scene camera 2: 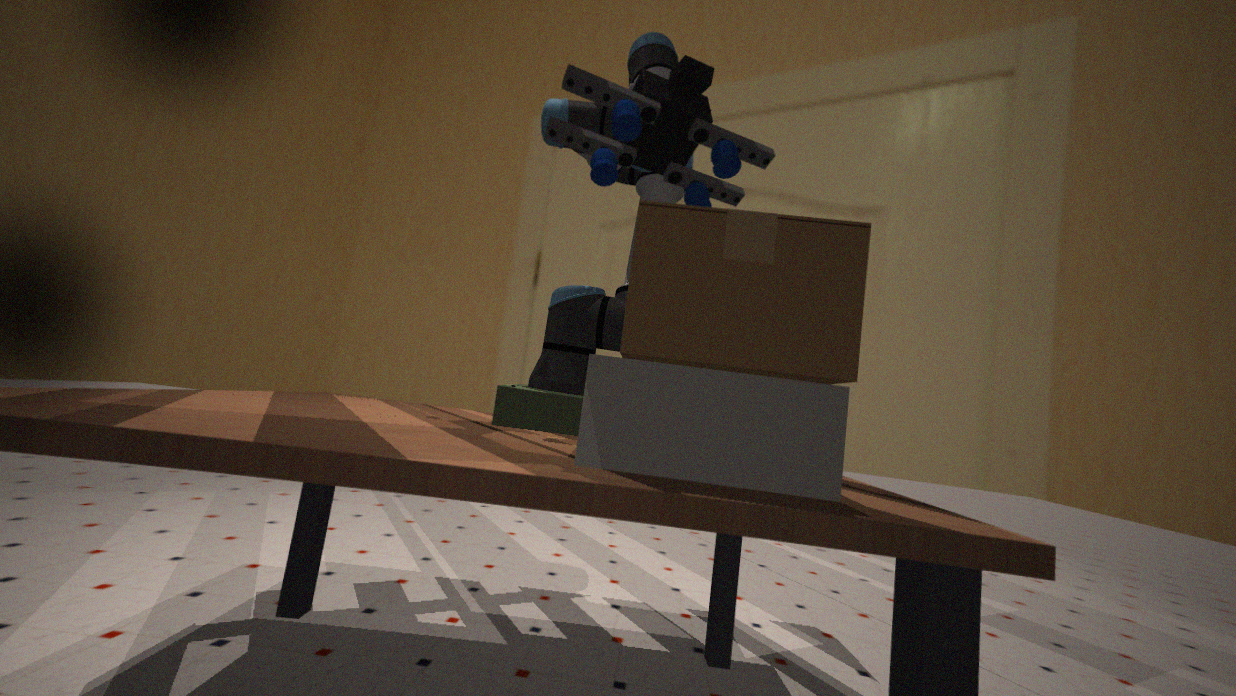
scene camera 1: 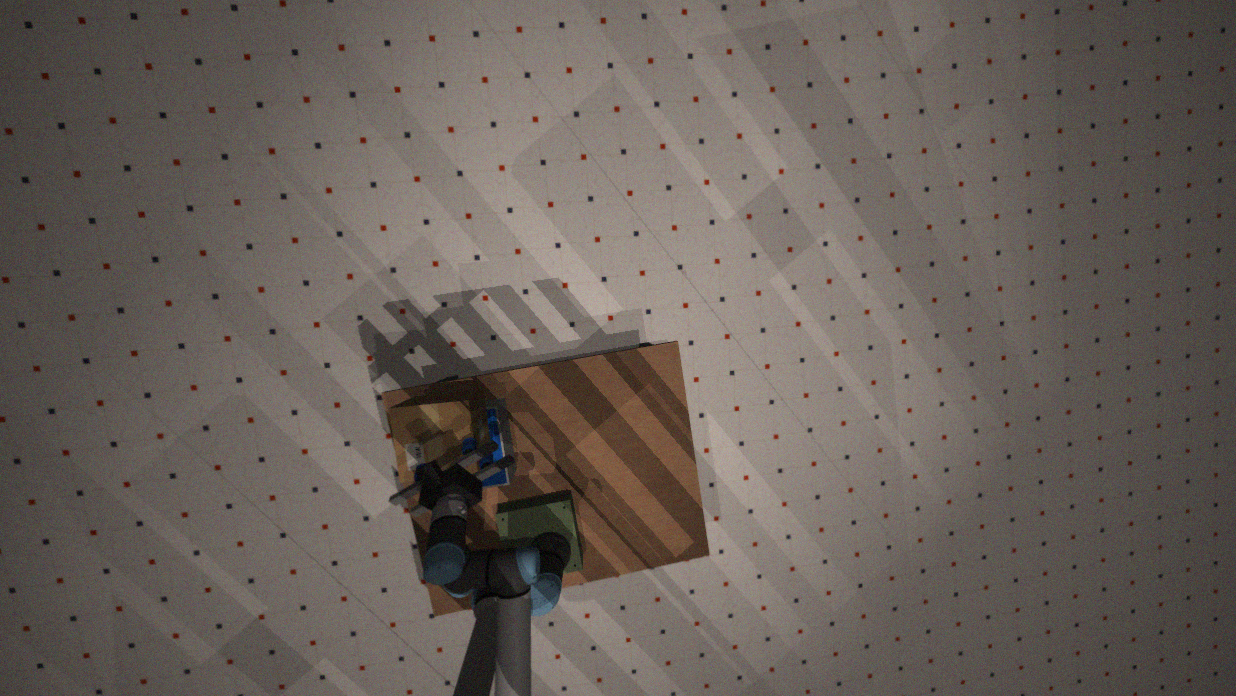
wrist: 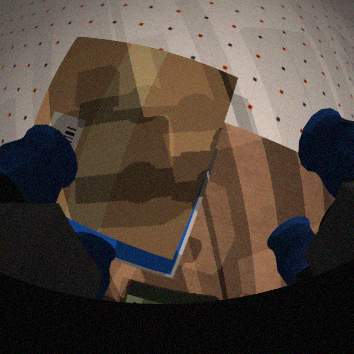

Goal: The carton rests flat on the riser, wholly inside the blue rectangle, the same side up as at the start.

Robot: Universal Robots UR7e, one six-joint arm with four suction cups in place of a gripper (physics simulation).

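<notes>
The brown carton (scene camera 1: 438, 423) (scene camera 2: 748, 298) (wrist: 120, 150) rests flat on the grey riser (scene camera 2: 717, 432), its barcode label (wrist: 69, 131) facing up. In scene camera 2 its lower right corner sticks out slightly past the riser's end. The blue rectangle (scene camera 1: 493, 427) (wrist: 145, 257) shows as a band along the carton's near side and a thin strip along its right side in the wrist view; the carton hides the rest. My gripper (scene camera 1: 458, 471) (scene camera 2: 663, 159) (wrist: 188, 205) is open, its four blue cups above the carton's top level and holding nothing. One cup is partly hidden behind the carton in scene camera 2.
The riser stands near one corner of the brown wooden table (scene camera 1: 640, 449) (scene camera 2: 302, 432). The green base block (scene camera 1: 536, 518) (scene camera 2: 536, 408) under the arm stands beside it, close to the carton. The spotted floor lies beyond the table edges. A wall with a door (scene camera 2: 968, 302) is behind.
</notes>
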